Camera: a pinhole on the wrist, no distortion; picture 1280 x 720 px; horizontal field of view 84.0 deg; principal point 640.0 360.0 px. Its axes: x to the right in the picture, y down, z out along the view. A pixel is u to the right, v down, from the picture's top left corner.
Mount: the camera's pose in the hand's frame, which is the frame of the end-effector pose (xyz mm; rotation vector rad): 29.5 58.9 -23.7 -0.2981 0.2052 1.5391
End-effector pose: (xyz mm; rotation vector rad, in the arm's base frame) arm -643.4 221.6 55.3 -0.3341 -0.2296 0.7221
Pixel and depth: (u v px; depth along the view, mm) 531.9 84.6 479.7
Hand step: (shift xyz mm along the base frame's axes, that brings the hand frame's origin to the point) -96.9 326.5 393.1
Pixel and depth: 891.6 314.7 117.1
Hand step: -82.7 132.5 20.9
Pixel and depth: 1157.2 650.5 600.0
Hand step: -700.5 390.6 90.7
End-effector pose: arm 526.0 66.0 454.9 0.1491 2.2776 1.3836
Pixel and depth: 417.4 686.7 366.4
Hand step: 288.2 262.9 -21.8
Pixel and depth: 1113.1 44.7 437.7
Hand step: -113.7 548.9 219.3
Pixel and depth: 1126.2 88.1 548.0
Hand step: -105.4 672.2 283.4
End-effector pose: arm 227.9 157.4 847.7 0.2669 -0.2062 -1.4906
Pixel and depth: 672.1 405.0 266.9
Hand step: 80.4 0.3 260.4
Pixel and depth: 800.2 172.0 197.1
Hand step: 115.0 -69.1 192.0
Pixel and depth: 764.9 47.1 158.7
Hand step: 98.7 -88.7 154.4
